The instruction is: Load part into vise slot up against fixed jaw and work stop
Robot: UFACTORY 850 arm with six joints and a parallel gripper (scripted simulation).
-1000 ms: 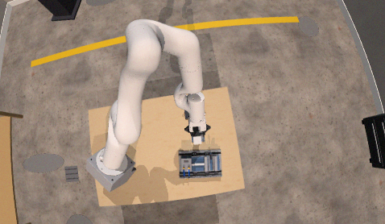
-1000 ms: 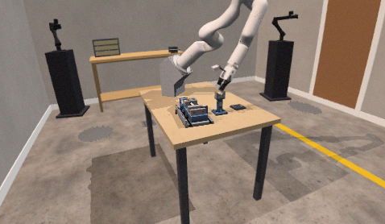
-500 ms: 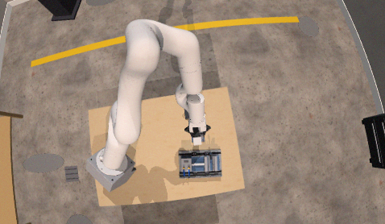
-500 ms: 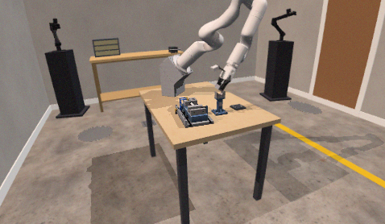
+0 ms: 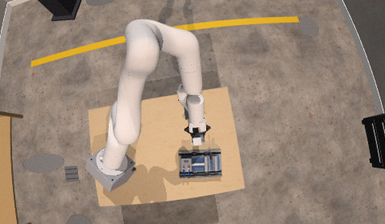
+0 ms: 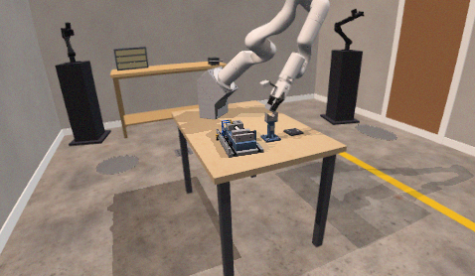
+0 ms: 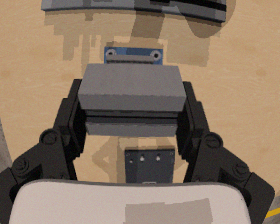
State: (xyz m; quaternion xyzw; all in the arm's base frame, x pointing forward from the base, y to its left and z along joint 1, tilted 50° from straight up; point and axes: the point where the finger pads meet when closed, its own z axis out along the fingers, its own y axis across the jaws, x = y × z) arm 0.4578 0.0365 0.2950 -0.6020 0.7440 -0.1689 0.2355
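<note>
Right now my hand is right at the part. From my hand the other things lie so: white cylinder rod 20 mm ahead, 200 mm to the right, 120 mm below; then work stop 100 mm ahead, 140 mm to the right, 110 mm below; then grey vise jaw 70 mm ahead, 190 mm to the right, 120 mm below.
</note>
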